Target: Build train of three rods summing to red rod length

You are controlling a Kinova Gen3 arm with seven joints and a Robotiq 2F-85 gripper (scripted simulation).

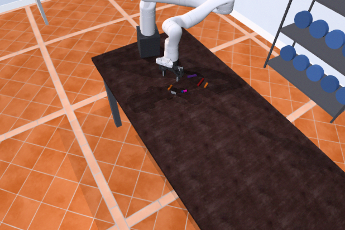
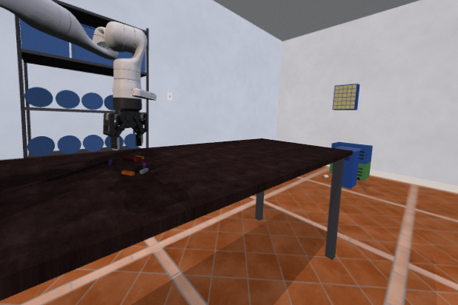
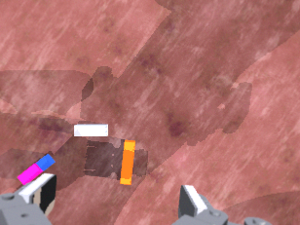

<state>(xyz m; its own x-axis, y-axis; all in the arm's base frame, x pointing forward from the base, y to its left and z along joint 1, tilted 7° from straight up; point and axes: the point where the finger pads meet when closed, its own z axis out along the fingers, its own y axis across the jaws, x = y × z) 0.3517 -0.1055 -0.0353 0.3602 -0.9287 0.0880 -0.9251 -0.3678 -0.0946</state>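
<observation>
My hand is 90 mm above the grey rod, 40 mm short of it and 10 mm to the left of it. From my hand the other things lie so: purple rod: 170 mm to the left, 90 mm below, 10 mm ahead; blue rod: 90 mm below, 70 mm ahead, 30 mm to the left; magenta rod: 90 mm below, 70 mm ahead, 50 mm to the left.
</observation>
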